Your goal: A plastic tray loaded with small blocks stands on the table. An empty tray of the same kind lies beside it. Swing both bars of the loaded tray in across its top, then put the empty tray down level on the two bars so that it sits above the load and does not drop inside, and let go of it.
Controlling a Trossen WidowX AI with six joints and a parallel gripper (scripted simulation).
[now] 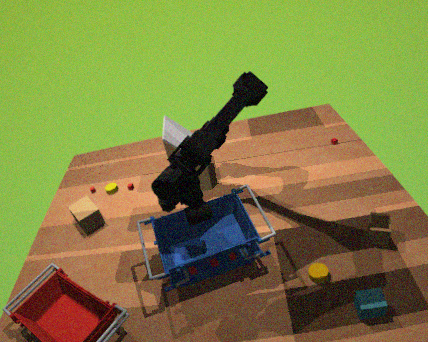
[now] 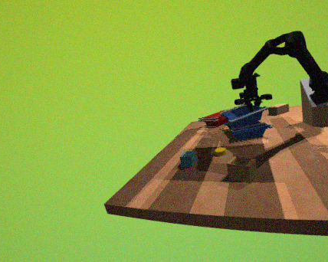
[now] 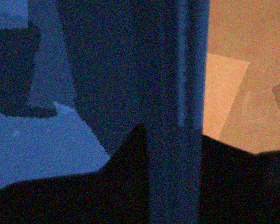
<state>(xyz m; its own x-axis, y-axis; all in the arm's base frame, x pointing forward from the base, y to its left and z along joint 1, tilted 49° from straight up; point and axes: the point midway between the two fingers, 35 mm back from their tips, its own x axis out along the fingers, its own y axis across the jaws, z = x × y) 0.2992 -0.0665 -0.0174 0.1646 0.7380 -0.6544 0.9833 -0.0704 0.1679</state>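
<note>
Now: gripper tip 7 cm short of the blue tray, 1 cm to the right of it and 2 cm below it. From my gripper tip the other things lie so: brown box (17 cm ahead, 47 cm to the left, 8 cm below); tan block (28 cm behind, 39 cm to the right, 7 cm below); teal cube (36 cm ahead, 32 cm to the left, 8 cm below).
</note>
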